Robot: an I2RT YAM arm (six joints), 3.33 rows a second.
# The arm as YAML. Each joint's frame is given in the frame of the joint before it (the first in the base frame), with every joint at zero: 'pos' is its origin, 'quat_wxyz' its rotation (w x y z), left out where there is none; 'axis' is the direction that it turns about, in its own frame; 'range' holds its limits. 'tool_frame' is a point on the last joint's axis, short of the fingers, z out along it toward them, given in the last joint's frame.
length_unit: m
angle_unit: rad
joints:
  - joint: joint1
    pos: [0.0, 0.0, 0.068]
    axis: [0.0, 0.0, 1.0]
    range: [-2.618, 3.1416]
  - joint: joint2
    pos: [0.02, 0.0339, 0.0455]
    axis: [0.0, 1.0, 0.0]
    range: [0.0, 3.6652]
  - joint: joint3
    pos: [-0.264, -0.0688, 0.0]
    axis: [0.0, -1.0, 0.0]
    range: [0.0, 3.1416]
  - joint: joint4
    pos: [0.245, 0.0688, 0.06]
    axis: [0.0, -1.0, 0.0]
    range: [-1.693, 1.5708]
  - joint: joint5
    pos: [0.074, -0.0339, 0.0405]
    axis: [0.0, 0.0, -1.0]
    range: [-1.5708, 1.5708]
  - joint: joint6
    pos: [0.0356, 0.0, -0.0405]
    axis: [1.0, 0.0, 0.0]
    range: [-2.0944, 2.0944]
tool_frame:
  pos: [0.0, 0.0, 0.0]
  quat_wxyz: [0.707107, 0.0, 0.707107, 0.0]
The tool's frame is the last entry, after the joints.
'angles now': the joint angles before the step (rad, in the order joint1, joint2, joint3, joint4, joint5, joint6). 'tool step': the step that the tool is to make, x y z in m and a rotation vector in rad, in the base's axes. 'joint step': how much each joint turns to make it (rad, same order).
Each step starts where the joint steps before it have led.
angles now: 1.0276, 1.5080, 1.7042, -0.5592, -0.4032, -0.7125
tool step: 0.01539, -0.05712, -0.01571, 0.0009, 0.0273, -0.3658
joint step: -0.1203, -0.1788, -0.2201, 0.0588, 0.2225, 0.1111
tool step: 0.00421, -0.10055, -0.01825, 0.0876, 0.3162, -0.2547
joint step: -0.3208, -0.2308, -0.1726, -0.1683, -0.1674, 0.2395
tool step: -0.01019, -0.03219, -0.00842, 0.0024, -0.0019, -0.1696
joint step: -0.0962, -0.1098, -0.0870, -0.0093, 0.0657, 0.0345
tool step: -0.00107, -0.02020, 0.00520, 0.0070, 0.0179, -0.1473
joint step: -0.0833, -0.0258, 0.0169, -0.0453, 0.0518, 0.0415
